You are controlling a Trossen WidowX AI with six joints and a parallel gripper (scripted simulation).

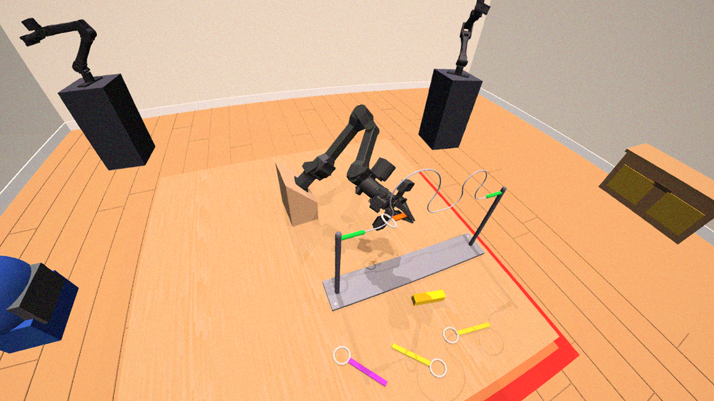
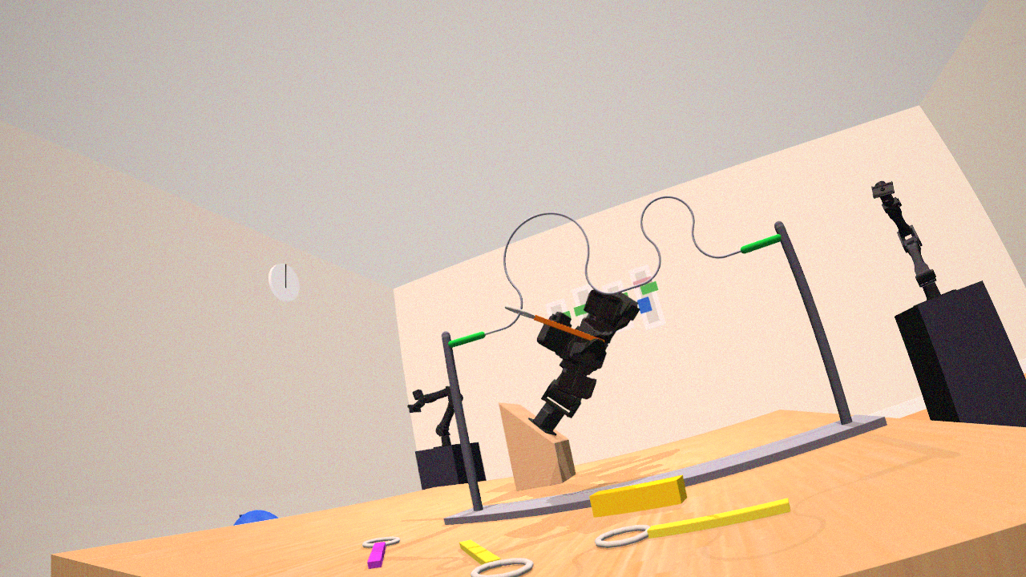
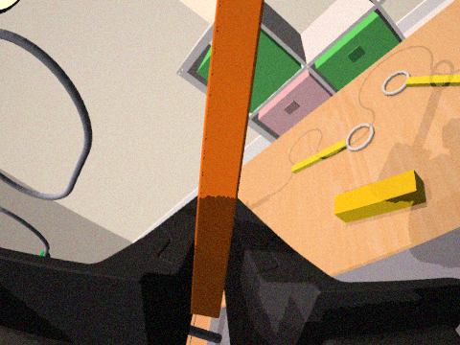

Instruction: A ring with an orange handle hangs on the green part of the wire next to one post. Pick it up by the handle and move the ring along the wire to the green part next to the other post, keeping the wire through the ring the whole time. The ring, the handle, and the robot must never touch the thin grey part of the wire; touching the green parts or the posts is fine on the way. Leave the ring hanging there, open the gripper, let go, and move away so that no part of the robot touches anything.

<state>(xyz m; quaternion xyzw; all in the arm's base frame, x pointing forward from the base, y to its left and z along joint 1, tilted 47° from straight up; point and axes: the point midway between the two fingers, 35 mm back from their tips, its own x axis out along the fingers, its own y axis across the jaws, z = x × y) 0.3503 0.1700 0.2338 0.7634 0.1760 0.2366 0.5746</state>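
Right now the orange-handled ring is 20 mm ahead of my gripper tip, 80 mm to the right of it and 50 mm above it. The rest, counted from my gripper tip: yellow block 150 mm ahead, 40 mm to the left, 230 mm below; magenta-handled ring 280 mm ahead, 250 mm to the right, 240 mm below; yellow-handled ring 290 mm ahead, 100 mm to the left, 240 mm below.
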